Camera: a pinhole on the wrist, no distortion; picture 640 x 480 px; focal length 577.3 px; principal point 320.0 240.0 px. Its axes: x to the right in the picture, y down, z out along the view. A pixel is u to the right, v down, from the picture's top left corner.
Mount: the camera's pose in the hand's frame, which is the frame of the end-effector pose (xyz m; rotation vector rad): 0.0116 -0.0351 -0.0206 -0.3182 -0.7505 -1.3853
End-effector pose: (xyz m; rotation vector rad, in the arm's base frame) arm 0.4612 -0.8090 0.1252 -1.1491 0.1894 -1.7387
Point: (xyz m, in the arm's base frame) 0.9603 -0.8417 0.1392
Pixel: 292.8 414.4
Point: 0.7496 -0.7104 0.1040
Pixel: 366.7 209.7
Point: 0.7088 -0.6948 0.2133
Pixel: 567.8 287.7
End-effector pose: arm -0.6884 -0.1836 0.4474 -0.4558 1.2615 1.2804
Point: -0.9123 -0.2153 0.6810
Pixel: outside the picture
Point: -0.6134 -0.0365 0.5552
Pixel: 585.8 253.0
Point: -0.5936 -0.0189 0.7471
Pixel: 492.4 40.6
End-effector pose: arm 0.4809 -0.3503 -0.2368 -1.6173 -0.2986 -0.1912
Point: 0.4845 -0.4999 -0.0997
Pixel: behind the camera
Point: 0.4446 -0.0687 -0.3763
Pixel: 477.6 294.4
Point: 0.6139 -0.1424 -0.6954
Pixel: 61.9 406.2
